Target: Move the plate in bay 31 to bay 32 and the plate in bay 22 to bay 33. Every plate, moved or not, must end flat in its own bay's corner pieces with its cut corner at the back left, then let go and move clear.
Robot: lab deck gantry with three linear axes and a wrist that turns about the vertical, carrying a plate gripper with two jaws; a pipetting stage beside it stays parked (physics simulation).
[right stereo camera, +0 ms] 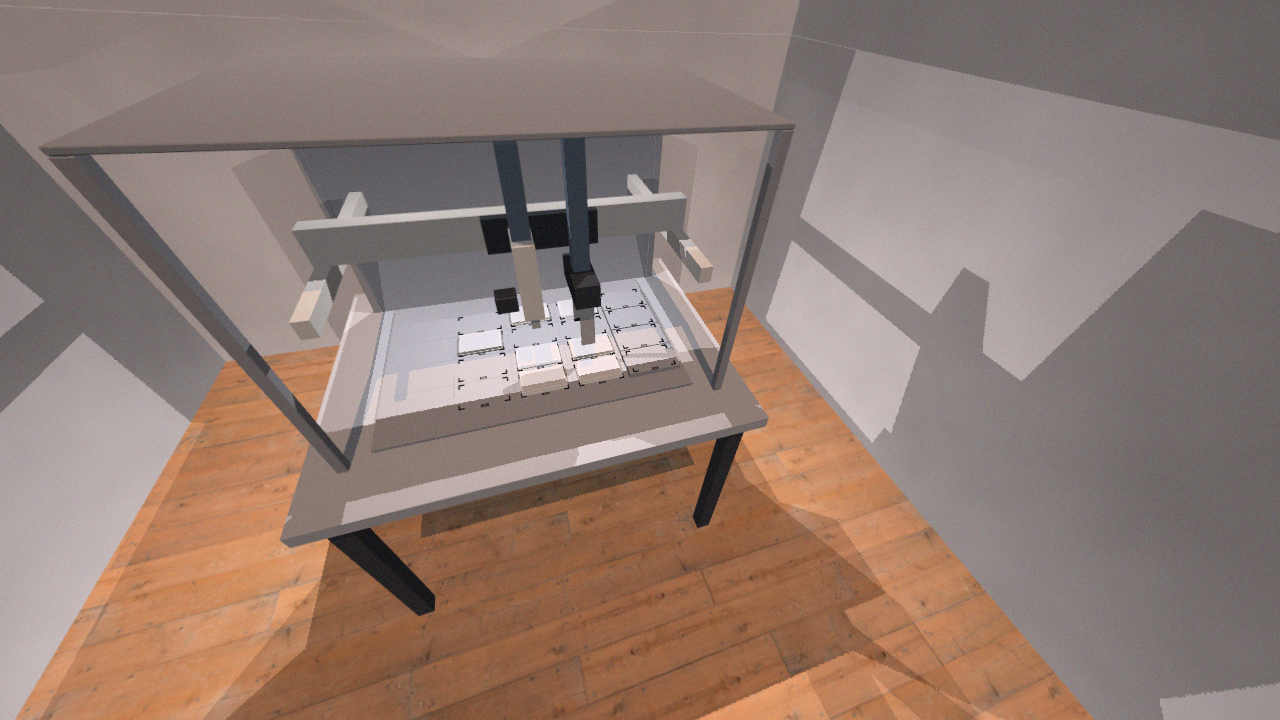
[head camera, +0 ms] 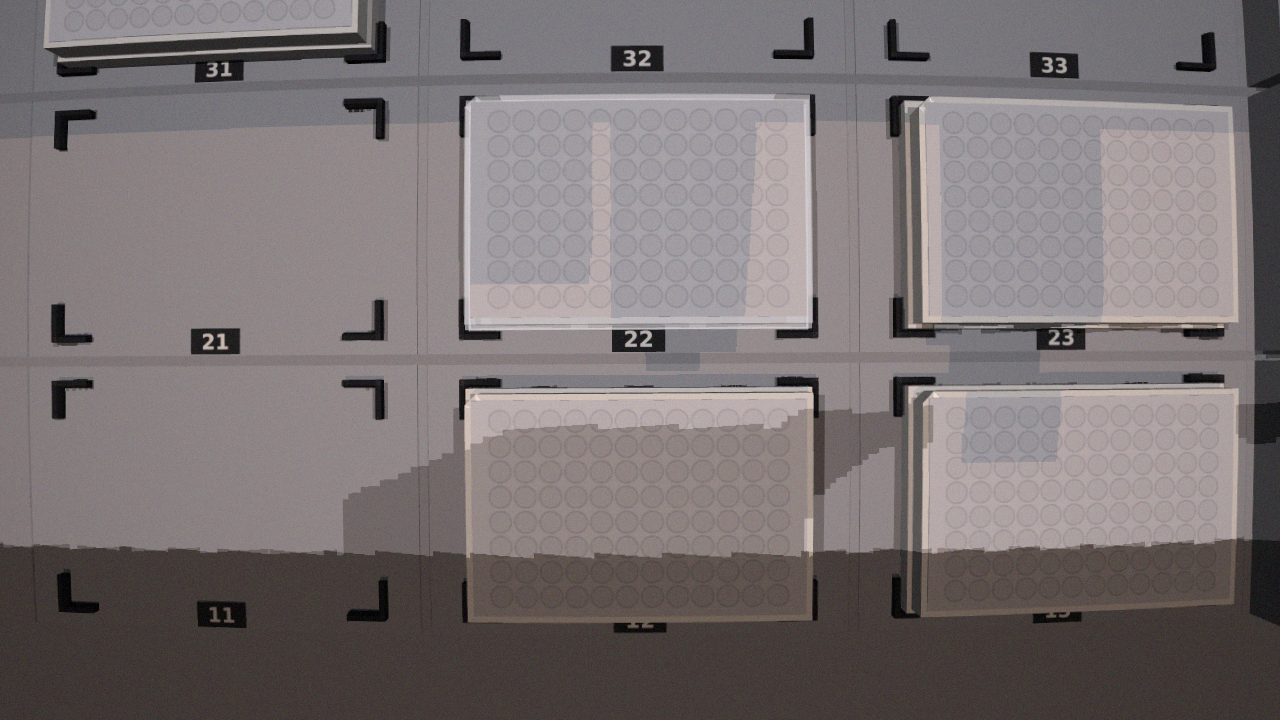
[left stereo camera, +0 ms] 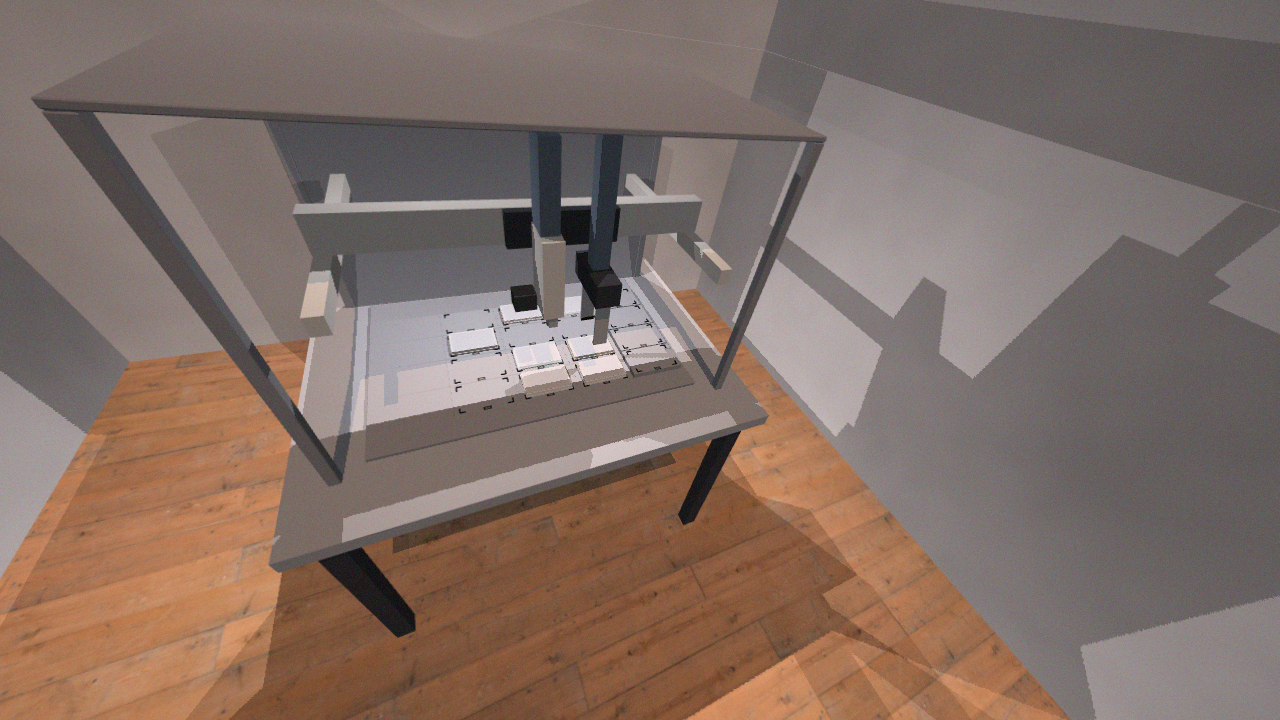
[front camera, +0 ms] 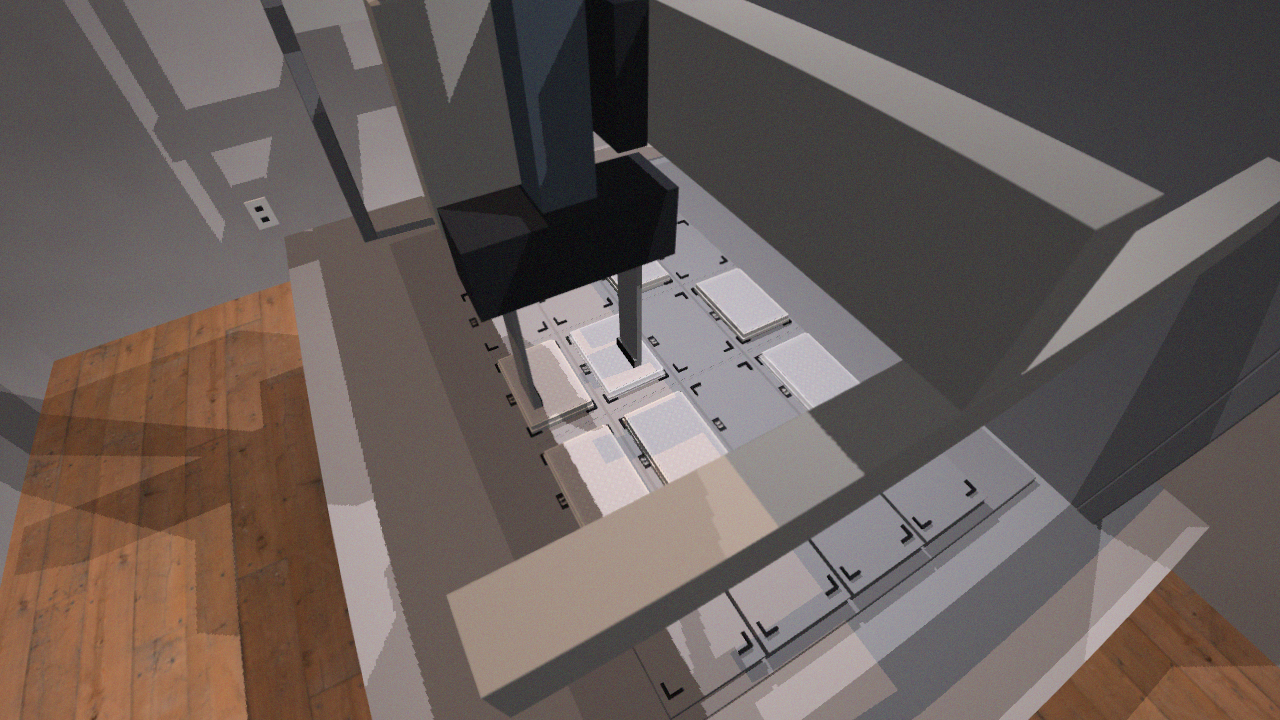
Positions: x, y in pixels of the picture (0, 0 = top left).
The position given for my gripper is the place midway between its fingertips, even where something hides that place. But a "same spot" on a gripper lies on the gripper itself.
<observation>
my gripper: right stereo camera; left stereo camera 592, 330; front camera; not seen in the head camera view (out of frame)
same spot on my gripper: (right stereo camera: 586, 317) = (front camera: 509, 328)
</observation>
